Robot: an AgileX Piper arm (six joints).
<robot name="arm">
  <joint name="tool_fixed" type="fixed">
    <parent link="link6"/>
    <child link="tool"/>
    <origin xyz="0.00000 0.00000 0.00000" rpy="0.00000 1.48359 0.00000"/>
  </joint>
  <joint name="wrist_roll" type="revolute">
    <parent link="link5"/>
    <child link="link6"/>
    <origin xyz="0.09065 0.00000 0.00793"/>
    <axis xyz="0.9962 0 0.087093"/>
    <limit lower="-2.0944" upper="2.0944"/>
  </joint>
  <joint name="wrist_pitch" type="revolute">
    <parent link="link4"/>
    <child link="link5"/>
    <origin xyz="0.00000 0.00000 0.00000"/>
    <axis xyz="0 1 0"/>
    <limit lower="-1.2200" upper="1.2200"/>
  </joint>
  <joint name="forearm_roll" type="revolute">
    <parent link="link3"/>
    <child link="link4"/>
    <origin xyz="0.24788 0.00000 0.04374"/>
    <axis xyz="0.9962 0 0.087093"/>
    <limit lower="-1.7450" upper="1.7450"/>
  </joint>
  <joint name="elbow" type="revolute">
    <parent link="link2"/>
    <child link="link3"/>
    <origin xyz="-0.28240 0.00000 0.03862"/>
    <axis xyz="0 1 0"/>
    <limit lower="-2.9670" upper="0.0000"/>
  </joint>
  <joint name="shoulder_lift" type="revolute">
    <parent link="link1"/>
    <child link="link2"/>
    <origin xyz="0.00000 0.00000 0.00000"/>
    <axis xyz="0 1 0"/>
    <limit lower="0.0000" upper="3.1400"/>
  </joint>
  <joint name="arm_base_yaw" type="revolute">
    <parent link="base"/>
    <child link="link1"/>
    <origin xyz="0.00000 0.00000 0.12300"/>
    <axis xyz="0 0 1"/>
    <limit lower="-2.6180" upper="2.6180"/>
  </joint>
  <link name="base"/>
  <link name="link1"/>
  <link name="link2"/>
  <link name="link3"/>
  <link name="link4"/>
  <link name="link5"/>
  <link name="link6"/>
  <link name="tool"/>
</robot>
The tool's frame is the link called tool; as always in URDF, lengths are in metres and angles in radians.
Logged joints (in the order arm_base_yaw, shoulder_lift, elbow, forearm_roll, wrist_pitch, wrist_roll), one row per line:
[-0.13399 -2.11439 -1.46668 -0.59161 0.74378 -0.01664]
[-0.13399 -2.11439 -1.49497 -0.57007 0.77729 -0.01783]
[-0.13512 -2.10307 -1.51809 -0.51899 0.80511 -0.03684]
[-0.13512 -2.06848 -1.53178 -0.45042 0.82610 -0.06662]
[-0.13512 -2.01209 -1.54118 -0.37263 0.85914 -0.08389]
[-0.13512 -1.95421 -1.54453 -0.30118 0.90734 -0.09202]
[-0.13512 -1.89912 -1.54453 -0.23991 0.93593 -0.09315]
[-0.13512 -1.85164 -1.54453 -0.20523 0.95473 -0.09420]
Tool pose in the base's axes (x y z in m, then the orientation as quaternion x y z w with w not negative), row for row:
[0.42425 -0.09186 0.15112 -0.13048 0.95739 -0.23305 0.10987]
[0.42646 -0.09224 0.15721 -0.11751 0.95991 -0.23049 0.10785]
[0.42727 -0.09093 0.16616 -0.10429 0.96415 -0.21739 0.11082]
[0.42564 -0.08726 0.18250 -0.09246 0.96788 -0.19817 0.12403]
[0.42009 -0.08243 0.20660 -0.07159 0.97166 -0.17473 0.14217]
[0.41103 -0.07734 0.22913 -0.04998 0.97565 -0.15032 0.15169]
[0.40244 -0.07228 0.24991 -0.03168 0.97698 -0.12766 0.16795]
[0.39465 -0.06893 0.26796 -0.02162 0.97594 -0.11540 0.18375]
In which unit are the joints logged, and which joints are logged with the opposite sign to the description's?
The joints are logged in radians. Opposite sign: shoulder_lift.
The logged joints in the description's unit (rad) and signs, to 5 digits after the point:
[-0.13399 2.11439 -1.46668 -0.59161 0.74378 -0.01664]
[-0.13399 2.11439 -1.49497 -0.57007 0.77729 -0.01783]
[-0.13512 2.10307 -1.51809 -0.51899 0.80511 -0.03684]
[-0.13512 2.06848 -1.53178 -0.45042 0.82610 -0.06662]
[-0.13512 2.01209 -1.54118 -0.37263 0.85914 -0.08389]
[-0.13512 1.95421 -1.54453 -0.30118 0.90734 -0.09202]
[-0.13512 1.89912 -1.54453 -0.23991 0.93593 -0.09315]
[-0.13512 1.85164 -1.54453 -0.20523 0.95473 -0.09420]

